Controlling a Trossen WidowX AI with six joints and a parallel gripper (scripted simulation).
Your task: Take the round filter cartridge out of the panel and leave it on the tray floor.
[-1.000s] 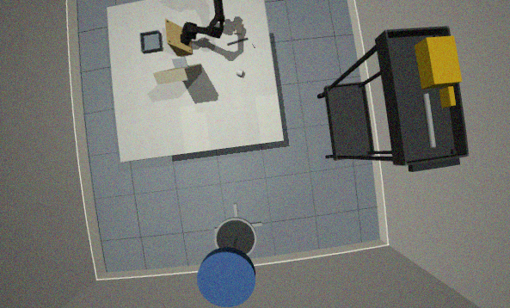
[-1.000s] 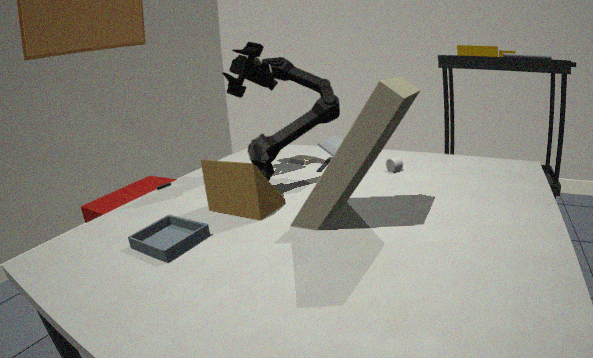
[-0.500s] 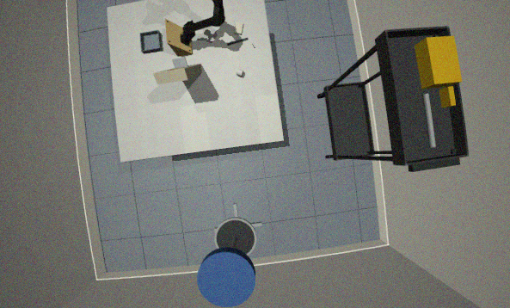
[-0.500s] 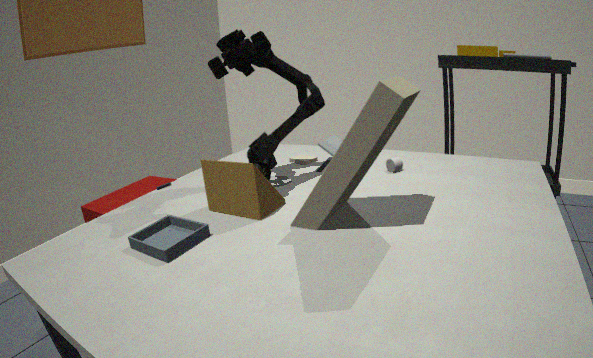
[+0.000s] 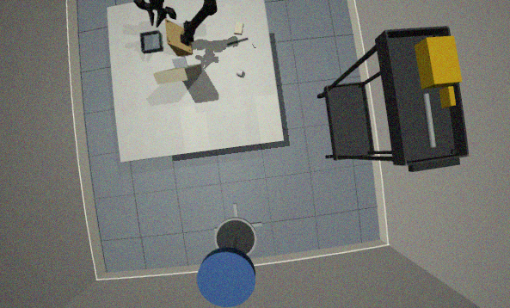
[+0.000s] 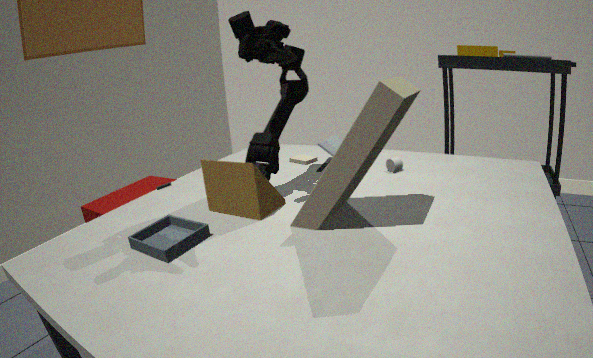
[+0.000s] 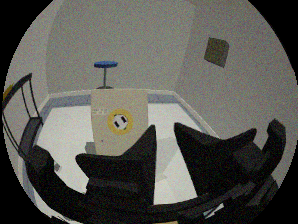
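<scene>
My gripper tip is now 180 mm short of the white filter cartridge, 150 mm above it and 30 mm to the right of it. Round my gripper tip: grey tray 380 mm below, 270 mm to the right, 240 mm behind; flat beige tile 430 mm to the left, 380 mm below, 270 mm behind; beige service panel 220 mm below, 130 mm ahead, 30 mm to the left.
</scene>
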